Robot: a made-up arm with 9 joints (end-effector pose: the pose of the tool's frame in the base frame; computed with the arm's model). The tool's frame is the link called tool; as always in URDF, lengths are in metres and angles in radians.
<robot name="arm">
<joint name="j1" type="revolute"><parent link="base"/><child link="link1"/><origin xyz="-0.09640 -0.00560 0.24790" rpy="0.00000 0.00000 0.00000"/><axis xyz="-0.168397 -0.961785 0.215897"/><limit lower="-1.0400" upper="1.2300"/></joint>
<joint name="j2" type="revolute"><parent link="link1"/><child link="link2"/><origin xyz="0.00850 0.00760 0.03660" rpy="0.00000 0.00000 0.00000"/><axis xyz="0 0 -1"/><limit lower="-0.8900" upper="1.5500"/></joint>
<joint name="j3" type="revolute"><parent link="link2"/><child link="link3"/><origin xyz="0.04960 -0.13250 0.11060" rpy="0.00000 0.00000 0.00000"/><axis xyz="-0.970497 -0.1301 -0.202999"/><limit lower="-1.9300" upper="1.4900"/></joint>
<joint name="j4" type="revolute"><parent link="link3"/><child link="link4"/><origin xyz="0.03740 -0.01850 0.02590" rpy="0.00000 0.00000 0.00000"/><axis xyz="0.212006 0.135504 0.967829"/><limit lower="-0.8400" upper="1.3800"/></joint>
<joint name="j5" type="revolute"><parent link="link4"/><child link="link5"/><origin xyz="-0.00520 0.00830 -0.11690" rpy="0.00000 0.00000 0.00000"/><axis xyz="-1 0 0"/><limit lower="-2.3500" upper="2.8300"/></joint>
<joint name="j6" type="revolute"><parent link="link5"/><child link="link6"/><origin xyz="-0.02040 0.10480 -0.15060" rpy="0.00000 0.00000 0.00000"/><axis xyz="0 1 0"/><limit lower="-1.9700" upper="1.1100"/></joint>
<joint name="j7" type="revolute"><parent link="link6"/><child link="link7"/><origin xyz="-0.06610 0.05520 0.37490" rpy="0.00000 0.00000 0.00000"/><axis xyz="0 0 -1"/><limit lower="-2.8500" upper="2.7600"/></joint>
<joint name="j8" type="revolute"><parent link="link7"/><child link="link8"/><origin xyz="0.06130 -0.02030 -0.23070" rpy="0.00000 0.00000 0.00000"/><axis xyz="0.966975 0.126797 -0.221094"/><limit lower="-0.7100" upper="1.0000"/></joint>
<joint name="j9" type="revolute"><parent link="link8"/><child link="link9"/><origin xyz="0.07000 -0.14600 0.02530" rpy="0.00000 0.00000 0.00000"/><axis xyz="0 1 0"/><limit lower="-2.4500" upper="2.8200"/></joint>
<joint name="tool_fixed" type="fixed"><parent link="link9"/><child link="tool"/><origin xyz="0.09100 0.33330 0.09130" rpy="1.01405 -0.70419 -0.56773"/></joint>
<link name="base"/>
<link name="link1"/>
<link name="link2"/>
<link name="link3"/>
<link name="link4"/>
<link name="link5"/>
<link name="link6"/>
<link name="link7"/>
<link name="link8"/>
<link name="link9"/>
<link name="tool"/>
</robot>
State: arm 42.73 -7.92 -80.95 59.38 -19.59 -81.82 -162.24 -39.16 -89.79
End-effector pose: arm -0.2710 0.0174 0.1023 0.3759 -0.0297 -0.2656 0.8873
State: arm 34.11 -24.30 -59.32 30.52 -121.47 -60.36 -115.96 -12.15 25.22
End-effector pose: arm -0.1231 -0.5389 0.6069 -0.9205 0.3618 -0.1223 0.0824
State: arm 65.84 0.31 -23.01 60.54 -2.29 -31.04 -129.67 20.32 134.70
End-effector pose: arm -0.0767 -0.3189 0.0012 -0.7878 -0.4056 0.4030 0.2290
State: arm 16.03 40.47 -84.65 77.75 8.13 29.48 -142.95 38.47 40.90
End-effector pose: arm -0.4386 -0.2569 0.1725 -0.2712 0.0870 0.9500 0.1278
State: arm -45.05 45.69 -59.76 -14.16 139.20 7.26 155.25 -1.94 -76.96
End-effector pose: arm 0.0473 -0.0057 0.2863 -0.7849 -0.2591 0.5626 0.0185
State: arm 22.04 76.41 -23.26 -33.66 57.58 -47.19 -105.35 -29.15 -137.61
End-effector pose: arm -0.1635 0.1274 0.0318 0.5120 -0.5649 0.6391 0.1015
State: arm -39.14 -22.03 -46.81 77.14 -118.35 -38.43 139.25 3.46 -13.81
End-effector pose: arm -0.2140 -0.2247 0.1010 -0.2091 0.8302 -0.1122 0.5044
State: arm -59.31 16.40 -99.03 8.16 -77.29 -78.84 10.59 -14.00 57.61
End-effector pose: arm -0.1193 -0.3473 0.2825 -0.4334 0.0244 0.7989 0.4164
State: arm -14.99 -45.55 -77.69 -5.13 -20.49 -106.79 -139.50 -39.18 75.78
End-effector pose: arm -0.2462 0.2951 0.6698 0.1174 -0.5846 0.2775 0.7533
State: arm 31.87 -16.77 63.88 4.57 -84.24 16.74 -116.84 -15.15 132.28
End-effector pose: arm -0.2733 -0.0316 0.2491 -0.5063 -0.0188 0.5325 0.6780
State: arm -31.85 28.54 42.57 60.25 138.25 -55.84 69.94 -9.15 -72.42
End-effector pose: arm -0.3209 -0.3251 0.3649 -0.4041 0.4474 -0.7978 0.0017
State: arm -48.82 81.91 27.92 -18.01 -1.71 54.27 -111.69 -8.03 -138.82
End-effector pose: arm -0.0514 -0.1068 0.3437 0.0406 -0.9386 -0.1242 0.3194
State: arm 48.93 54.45 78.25 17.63 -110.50 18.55 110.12 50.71 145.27
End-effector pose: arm -0.2556 -0.2960 0.3063 -0.9645 -0.1428 0.0489 0.2166
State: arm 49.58 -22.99 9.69 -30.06 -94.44 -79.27 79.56 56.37 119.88
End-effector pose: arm -0.1192 -0.1127 0.2437 -0.8072 -0.0700 -0.4990 0.3074
